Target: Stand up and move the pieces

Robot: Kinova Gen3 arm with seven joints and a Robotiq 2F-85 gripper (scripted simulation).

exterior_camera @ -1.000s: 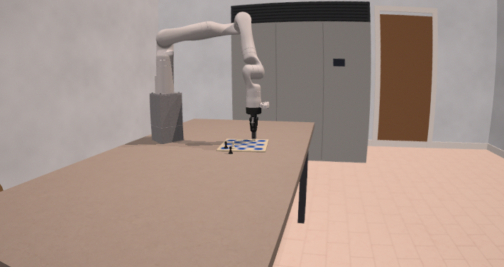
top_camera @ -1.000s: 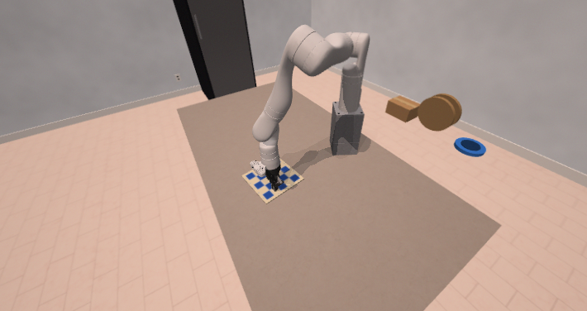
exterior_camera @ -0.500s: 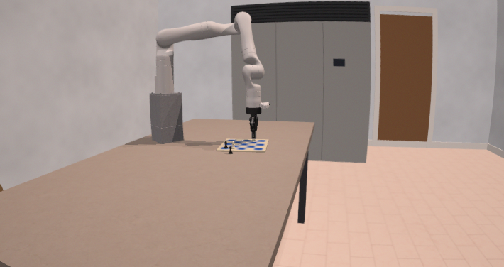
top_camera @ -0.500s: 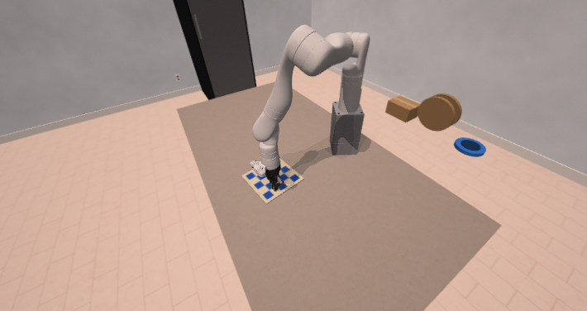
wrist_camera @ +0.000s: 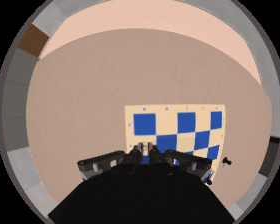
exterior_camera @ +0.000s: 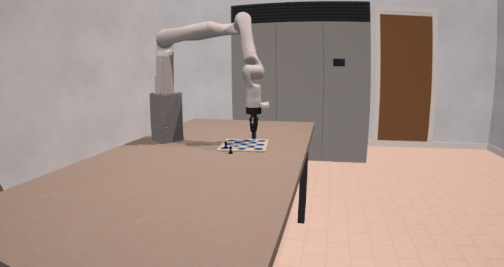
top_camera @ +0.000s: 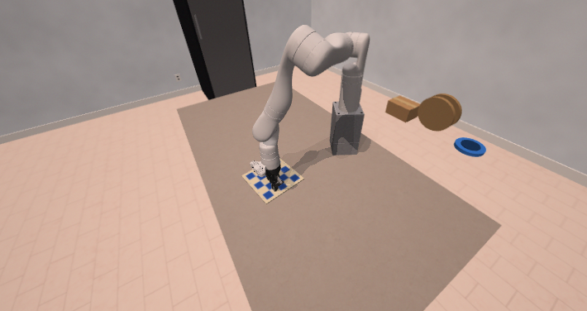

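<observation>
Right now the cream chessboard is 4 cm behind my hand, 8 cm to the right of it and 3 cm below it.
</observation>
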